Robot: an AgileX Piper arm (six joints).
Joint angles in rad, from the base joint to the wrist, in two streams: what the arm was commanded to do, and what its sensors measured. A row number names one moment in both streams.
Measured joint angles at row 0: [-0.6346, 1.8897, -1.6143, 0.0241, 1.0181, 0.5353]
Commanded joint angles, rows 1 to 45: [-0.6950, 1.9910, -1.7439, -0.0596, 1.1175, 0.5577]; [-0.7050, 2.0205, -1.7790, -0.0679, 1.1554, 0.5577]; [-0.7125, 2.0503, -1.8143, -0.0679, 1.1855, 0.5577]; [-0.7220, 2.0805, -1.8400, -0.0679, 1.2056, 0.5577]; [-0.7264, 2.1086, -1.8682, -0.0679, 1.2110, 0.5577]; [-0.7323, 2.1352, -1.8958, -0.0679, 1.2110, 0.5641]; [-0.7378, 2.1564, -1.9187, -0.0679, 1.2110, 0.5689]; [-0.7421, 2.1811, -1.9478, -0.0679, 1.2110, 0.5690]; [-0.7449, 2.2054, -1.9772, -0.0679, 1.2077, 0.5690]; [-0.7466, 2.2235, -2.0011, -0.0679, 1.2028, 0.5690]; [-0.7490, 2.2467, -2.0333, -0.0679, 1.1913, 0.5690]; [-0.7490, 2.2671, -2.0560, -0.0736, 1.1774, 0.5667]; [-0.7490, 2.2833, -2.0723, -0.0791, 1.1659, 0.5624]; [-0.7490, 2.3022, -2.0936, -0.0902, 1.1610, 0.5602]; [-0.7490, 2.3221, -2.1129, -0.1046, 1.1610, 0.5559]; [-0.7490, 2.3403, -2.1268, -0.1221, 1.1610, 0.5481]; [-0.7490, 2.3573, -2.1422, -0.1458, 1.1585, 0.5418]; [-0.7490, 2.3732, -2.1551, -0.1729, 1.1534, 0.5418]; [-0.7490, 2.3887, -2.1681, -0.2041, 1.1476, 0.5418]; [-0.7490, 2.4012, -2.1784, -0.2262, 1.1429, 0.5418]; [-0.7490, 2.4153, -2.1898, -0.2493, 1.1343, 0.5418]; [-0.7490, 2.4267, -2.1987, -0.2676, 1.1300, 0.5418]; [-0.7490, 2.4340, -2.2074, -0.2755, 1.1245, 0.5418]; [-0.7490, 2.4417, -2.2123, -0.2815, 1.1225, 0.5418]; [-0.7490, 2.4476, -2.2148, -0.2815, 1.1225, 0.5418]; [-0.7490, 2.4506, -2.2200, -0.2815, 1.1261, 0.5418]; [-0.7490, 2.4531, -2.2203, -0.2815, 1.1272, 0.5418]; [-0.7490, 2.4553, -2.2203, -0.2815, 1.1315, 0.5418]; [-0.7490, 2.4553, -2.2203, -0.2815, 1.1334, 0.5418]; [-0.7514, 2.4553, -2.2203, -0.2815, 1.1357, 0.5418]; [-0.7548, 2.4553, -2.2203, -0.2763, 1.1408, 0.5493]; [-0.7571, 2.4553, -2.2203, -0.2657, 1.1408, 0.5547]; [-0.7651, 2.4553, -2.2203, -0.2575, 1.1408, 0.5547]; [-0.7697, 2.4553, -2.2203, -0.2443, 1.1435, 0.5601]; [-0.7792, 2.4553, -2.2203, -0.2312, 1.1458, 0.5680]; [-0.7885, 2.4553, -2.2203, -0.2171, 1.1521, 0.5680]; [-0.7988, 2.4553, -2.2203, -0.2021, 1.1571, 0.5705]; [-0.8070, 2.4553, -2.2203, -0.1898, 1.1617, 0.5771]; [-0.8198, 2.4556, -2.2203, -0.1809, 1.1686, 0.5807]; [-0.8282, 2.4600, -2.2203, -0.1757, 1.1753, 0.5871]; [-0.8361, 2.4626, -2.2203, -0.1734, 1.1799, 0.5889]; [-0.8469, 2.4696, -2.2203, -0.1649, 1.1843, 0.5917]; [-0.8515, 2.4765, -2.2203, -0.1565, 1.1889, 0.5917]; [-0.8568, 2.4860, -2.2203, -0.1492, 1.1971, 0.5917]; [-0.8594, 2.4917, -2.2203, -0.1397, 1.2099, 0.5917]
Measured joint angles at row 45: [-0.8397, 2.4671, -2.2118, -0.1727, 1.1758, 0.5853]
